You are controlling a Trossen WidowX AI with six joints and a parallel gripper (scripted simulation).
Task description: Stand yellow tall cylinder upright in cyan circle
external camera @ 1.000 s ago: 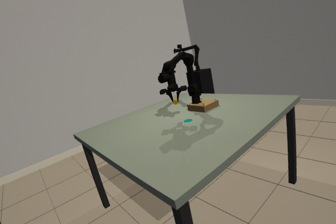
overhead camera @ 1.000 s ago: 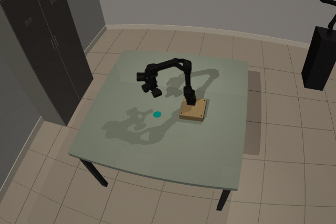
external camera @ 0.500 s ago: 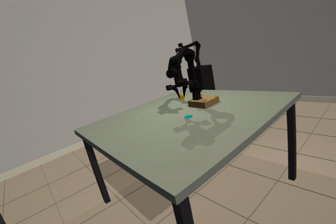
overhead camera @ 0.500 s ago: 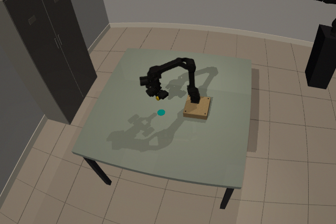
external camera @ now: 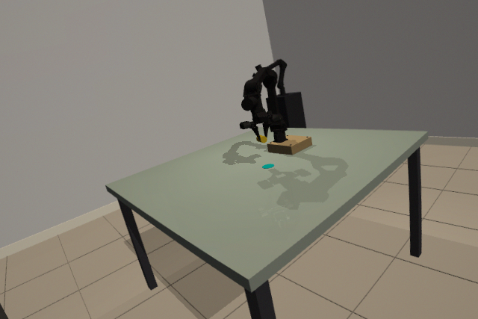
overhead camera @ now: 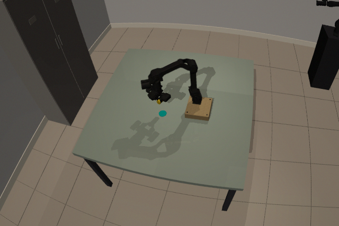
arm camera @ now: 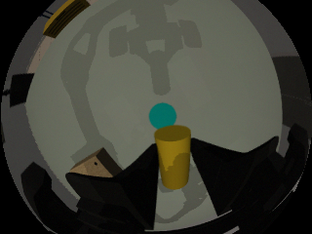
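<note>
Now: the cyan circle 140 mm below my gripper tip. From my gripper tip the other things lie so: yellow tall cylinder (20 mm to the right, 10 mm behind).
</note>
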